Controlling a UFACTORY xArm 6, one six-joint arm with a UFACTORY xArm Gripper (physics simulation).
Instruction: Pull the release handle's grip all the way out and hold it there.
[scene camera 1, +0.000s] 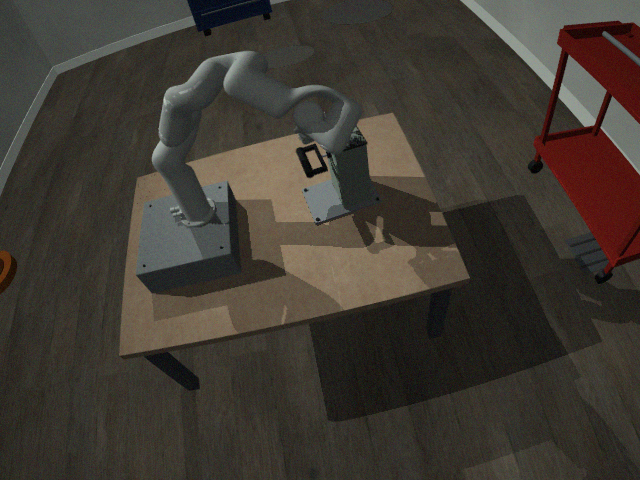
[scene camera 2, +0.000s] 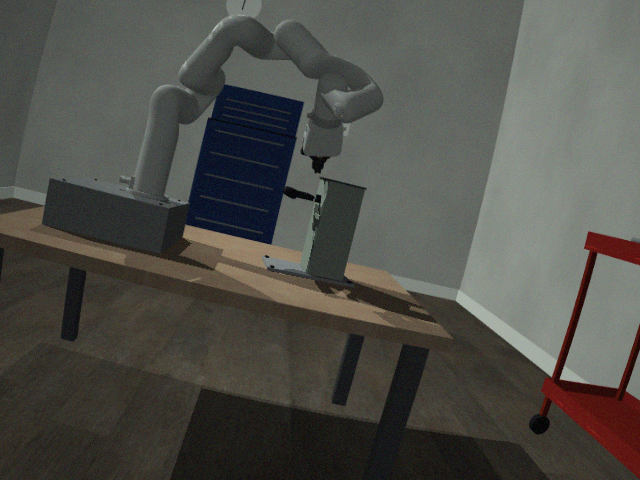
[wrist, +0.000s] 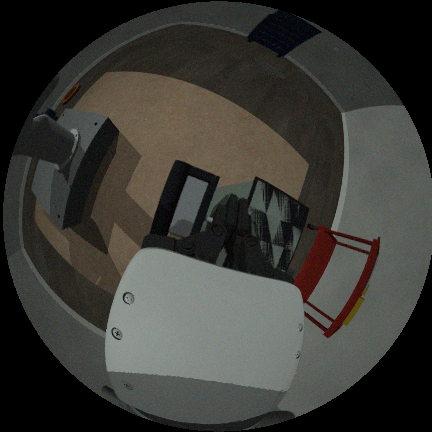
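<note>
The release handle is a black rectangular frame with a thick grip bar. It sticks out from the upper part of a pale green upright housing with a dark, patterned top. My gripper is shut, with nothing between its fingers. In the second scene view, it points down, with its tips a little above the height of the housing's top, near its handle-side edge. In the wrist view, the fingers appear between the handle's frame and the patterned top. The arm hides the fingertips in the first scene view.
The housing stands on a grey base plate on the wooden table. My arm's grey pedestal is at the left. A blue cabinet and a red cart stand off the table.
</note>
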